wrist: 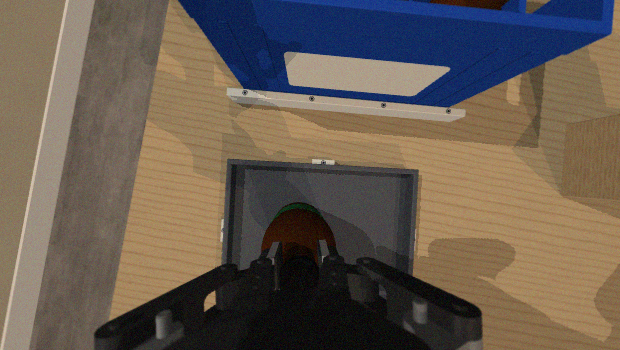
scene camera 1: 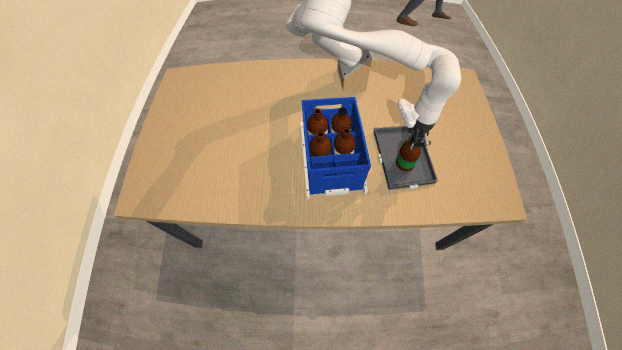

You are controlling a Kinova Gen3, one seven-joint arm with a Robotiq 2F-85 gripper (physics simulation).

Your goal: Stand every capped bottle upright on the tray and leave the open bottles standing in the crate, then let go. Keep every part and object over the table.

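Frame: origin at the arm's base, x back, y right, z up, level; centimetres.
Seen in the pictures: gripper, between the fingertips: (wrist: pixel 300 252) (scene camera 1: pixel 411 143); arm's base, origin of its link: (scene camera 1: pixel 353 57).
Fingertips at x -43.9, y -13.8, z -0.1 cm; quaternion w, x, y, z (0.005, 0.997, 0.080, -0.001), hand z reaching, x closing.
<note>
Pixels of each thing's top centre, then the offset from my fingertips to it. "*": a spot on its surface instead. Level surfaces: height alone.
- brown bottle with a green label, centre of its top: (wrist: pixel 295 284) (scene camera 1: pixel 416 139) dx -0.1, dy -1.1, dz +2.6 cm
- grey tray, a spot on its surface: (wrist: pixel 370 195) (scene camera 1: pixel 386 142) * dx +9.2, dy +4.4, dz -13.0 cm
- blue crate, centre of its top: (scene camera 1: pixel 334 130) dx +3.6, dy +26.1, dz +3.9 cm
- bottle with a black cap, centre of its top: (scene camera 1: pixel 342 110) dx +12.5, dy +22.2, dz +2.7 cm
- open bottle, centre of its top: (scene camera 1: pixel 317 111) dx +12.6, dy +30.8, dz +2.7 cm
- wooden table's, height of its surface: dz -13.6 cm
My gripper (scene camera 1: pixel 416 144) (wrist: pixel 300 252) is shut on the neck of a brown bottle with a green label (scene camera 1: pixel 407 161) (wrist: pixel 298 230). A dark round top shows between the fingers in the wrist view. The bottle is roughly upright over the grey tray (scene camera 1: pixel 390 142) (wrist: pixel 370 195); whether its base touches the tray is unclear. In the blue crate (scene camera 1: pixel 336 182) (wrist: pixel 350 35), a bottle with a black cap (scene camera 1: pixel 342 122) stands back right. An open bottle (scene camera 1: pixel 317 123) stands back left, and two more open bottles (scene camera 1: pixel 320 145) (scene camera 1: pixel 344 143) stand in the middle row.
The crate's two front compartments hold no bottle. White strips (scene camera 1: pixel 304 165) (wrist: pixel 345 104) run along the crate's base, and small white tabs (scene camera 1: pixel 413 186) (wrist: pixel 323 162) sit at the tray's edges. The wooden table's (scene camera 1: pixel 200 175) front edge lies beyond both. A person's feet (scene camera 1: pixel 407 21) show behind the table.
</note>
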